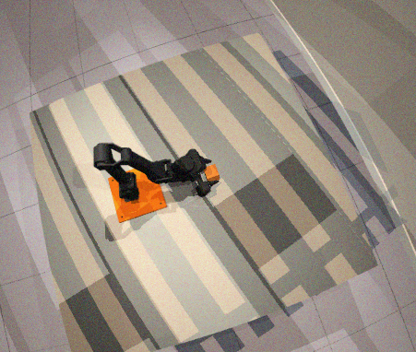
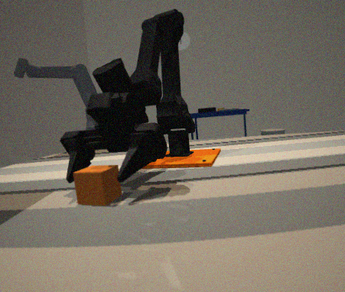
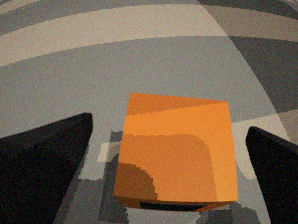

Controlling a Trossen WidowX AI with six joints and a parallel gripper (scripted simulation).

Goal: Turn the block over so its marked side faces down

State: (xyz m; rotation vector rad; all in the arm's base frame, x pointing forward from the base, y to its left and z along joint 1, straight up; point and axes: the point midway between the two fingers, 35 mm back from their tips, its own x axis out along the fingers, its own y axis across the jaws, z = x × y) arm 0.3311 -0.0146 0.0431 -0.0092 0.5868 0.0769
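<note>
Right now my gripper tip is 30 mm past the orange block and 10 mm above it.
</note>
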